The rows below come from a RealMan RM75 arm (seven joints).
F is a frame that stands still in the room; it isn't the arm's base.
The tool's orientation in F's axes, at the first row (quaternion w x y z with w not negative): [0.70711 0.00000 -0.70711 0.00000]
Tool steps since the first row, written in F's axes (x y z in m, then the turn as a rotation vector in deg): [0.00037 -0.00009 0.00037 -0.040 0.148 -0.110]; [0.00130 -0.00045 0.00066 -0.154 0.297 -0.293]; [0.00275 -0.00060 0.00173 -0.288 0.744 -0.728]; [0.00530 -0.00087 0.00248 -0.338 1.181 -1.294]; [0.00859 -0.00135 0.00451 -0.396 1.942 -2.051]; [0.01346 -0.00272 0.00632 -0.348 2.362 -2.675]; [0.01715 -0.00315 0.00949 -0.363 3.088 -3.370]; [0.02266 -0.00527 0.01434 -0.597 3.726 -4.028]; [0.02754 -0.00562 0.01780 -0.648 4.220 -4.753]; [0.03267 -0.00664 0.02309 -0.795 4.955 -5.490]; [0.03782 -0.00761 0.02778 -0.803 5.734 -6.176]
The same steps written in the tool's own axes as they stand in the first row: [0.00037 -0.00009 -0.00037 -0.110 0.148 0.040]; [0.00066 -0.00045 -0.00130 -0.293 0.297 0.154]; [0.00173 -0.00060 -0.00275 -0.728 0.744 0.288]; [0.00248 -0.00087 -0.00530 -1.294 1.181 0.338]; [0.00451 -0.00135 -0.00859 -2.051 1.942 0.396]; [0.00632 -0.00272 -0.01346 -2.675 2.362 0.348]; [0.00949 -0.00315 -0.01715 -3.370 3.088 0.363]; [0.01434 -0.00527 -0.02266 -4.028 3.726 0.597]; [0.01780 -0.00562 -0.02754 -4.753 4.220 0.648]; [0.02309 -0.00664 -0.03267 -5.490 4.955 0.795]; [0.02778 -0.00761 -0.03782 -6.176 5.734 0.803]
